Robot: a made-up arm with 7 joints. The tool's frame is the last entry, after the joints. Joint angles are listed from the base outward. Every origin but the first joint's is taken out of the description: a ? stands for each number. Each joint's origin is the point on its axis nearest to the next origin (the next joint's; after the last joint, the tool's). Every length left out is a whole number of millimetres.
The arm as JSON. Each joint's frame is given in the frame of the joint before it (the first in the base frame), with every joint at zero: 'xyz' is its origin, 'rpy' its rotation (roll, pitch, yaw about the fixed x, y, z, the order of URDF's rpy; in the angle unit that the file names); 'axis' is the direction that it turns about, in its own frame. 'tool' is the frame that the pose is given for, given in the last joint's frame.
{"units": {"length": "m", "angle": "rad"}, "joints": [
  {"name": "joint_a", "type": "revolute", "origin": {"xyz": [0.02, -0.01, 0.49], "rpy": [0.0, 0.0, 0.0]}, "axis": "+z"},
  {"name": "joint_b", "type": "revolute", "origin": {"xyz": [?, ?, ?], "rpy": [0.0, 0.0, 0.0]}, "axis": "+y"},
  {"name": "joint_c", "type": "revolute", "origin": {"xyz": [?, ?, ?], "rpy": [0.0, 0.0, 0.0]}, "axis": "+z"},
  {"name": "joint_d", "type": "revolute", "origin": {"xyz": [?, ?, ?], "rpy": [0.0, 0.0, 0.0]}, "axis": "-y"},
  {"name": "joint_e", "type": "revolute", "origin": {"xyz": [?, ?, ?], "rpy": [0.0, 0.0, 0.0]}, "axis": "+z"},
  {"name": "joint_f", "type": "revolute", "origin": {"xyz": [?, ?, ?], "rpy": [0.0, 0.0, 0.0]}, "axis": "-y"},
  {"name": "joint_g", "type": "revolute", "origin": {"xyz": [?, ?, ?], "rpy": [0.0, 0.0, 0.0]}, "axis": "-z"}
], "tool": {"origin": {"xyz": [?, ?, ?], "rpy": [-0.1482, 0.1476, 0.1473]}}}
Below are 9 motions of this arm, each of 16 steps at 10 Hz.
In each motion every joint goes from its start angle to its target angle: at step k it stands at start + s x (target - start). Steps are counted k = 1, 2, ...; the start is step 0. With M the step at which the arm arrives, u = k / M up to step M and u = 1 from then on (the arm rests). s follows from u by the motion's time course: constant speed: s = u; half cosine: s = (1 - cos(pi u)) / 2; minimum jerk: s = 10 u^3 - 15 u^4 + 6 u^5.
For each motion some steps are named. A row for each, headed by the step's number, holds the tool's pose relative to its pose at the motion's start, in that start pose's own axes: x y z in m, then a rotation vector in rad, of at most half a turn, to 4 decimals.
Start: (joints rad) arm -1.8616 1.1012 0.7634 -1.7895 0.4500 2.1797 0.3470
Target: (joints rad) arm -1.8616 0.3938 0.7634 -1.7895 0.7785 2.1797 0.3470
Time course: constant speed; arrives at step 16
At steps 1, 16:
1: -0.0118 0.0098 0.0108 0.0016 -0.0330 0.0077
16: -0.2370 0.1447 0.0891 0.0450 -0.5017 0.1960

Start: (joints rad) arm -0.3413 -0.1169 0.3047 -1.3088 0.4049 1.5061 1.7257
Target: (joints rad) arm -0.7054 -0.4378 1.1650 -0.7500 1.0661 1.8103 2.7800
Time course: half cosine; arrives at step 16
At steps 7, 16:
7: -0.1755 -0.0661 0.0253 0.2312 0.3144 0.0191
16: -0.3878 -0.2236 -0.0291 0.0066 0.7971 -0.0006

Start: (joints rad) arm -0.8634 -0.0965 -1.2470 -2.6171 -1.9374 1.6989 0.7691
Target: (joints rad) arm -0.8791 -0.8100 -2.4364 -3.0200 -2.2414 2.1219 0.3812
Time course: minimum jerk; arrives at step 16
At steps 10, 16:
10: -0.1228 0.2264 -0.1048 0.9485 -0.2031 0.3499
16: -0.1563 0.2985 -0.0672 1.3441 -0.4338 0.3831

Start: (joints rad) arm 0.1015 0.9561 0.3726 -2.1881 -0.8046 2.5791 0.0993
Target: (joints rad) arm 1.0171 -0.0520 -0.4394 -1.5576 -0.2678 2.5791 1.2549
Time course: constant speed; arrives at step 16
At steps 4, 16:
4: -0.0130 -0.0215 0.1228 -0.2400 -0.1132 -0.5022
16: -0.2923 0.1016 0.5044 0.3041 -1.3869 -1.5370

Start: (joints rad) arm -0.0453 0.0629 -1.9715 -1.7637 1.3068 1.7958 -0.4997
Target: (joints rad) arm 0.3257 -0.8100 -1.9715 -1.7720 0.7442 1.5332 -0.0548
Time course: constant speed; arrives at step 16
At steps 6, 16:
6: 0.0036 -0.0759 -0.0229 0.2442 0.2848 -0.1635
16: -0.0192 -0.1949 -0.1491 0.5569 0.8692 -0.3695

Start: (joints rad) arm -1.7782 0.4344 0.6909 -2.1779 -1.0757 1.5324 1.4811
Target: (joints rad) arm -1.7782 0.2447 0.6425 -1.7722 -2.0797 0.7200 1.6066
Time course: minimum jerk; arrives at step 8
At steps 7, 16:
7: 0.0918 -0.2161 0.0742 -0.7463 -0.3994 -1.3004
16: 0.0916 -0.2207 0.0757 -0.7574 -0.3998 -1.3262

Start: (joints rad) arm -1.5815 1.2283 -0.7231 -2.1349 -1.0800 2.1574 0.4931
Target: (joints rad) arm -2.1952 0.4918 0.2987 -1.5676 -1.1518 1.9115 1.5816
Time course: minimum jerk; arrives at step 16
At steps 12, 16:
12: -0.2298 -0.2817 0.0884 0.9610 -0.3605 -1.5214
16: -0.2884 -0.3109 0.0799 1.0921 -0.3630 -1.7127

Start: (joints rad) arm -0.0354 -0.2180 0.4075 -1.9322 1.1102 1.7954 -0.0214
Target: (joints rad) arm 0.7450 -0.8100 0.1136 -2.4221 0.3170 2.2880 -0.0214
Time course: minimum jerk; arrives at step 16
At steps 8, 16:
8: -0.1337 0.0438 -0.0081 -0.4321 -0.0967 0.2666
16: -0.2551 0.0275 0.0209 -0.6707 -0.2752 0.6576

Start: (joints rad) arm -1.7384 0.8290 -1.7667 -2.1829 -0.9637 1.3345 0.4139
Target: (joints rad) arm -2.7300 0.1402 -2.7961 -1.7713 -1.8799 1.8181 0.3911
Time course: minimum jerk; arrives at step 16
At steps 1, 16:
1: 0.0013 -0.0004 -0.0012 0.0008 0.0017 0.0001
16: -0.0736 0.1266 -0.7316 -0.1499 1.0628 0.4710

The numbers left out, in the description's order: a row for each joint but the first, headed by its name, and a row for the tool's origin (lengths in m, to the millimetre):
joint_b: -0.01 0.02 0.0
joint_c: -0.02 0.0 0.36
joint_d: 0.12 0.02 0.0
joint_e: -0.03 0.0 0.26
joint_f: 0.03 -0.04 0.0
joint_g: 0.07 0.0 0.0
tool: -0.01 0.0 0.0

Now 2 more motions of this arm.
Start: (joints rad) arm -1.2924 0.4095 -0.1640 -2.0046 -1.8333 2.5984 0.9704
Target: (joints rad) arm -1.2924 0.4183 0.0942 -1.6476 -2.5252 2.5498 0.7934
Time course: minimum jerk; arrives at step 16
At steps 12, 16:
12: 0.0813 -0.0335 0.0882 -0.5960 -0.5135 0.3595
16: 0.0882 -0.0380 0.0994 -0.6774 -0.5562 0.3902

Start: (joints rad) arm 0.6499 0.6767 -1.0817 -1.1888 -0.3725 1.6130 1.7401
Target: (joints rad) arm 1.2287 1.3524 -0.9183 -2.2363 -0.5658 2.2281 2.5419
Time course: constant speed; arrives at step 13
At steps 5, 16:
5: -0.2356 -0.0362 -0.0792 0.0085 -0.2819 0.1055
16: -0.3945 -0.2134 -0.2757 0.1455 -0.7503 0.1985

